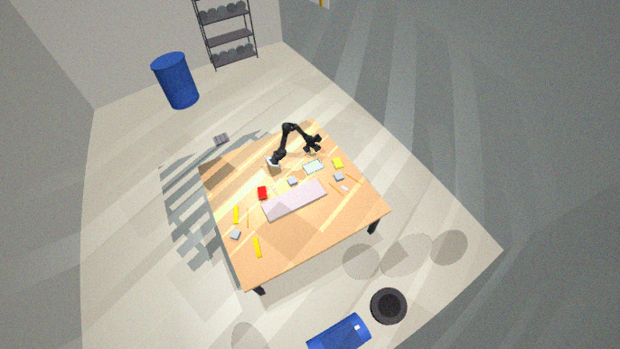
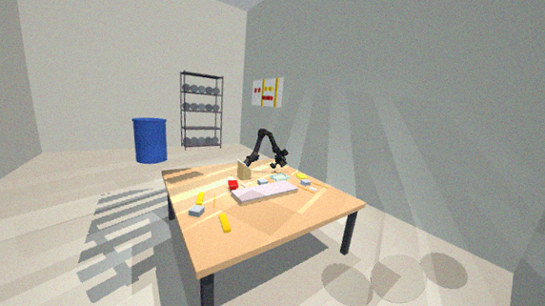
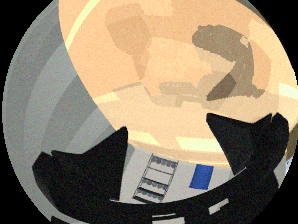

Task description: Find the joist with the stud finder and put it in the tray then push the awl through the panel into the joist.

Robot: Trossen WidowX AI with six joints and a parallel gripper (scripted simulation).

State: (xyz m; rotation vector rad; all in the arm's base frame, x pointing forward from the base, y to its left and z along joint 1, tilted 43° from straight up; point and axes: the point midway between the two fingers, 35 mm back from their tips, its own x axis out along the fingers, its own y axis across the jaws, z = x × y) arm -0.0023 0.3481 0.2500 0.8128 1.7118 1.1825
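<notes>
My gripper tip is 65 cm to the left of the red stud finder, 18 cm short of it and 3 cm above it. Round my gripper tip: yellow block 30 cm ahead, 6 cm to the left, 3 cm below; then awl 55 cm to the right, 22 cm ahead, 4 cm below; then light blue tray 19 cm ahead, 14 cm to the right, 3 cm below.
</notes>
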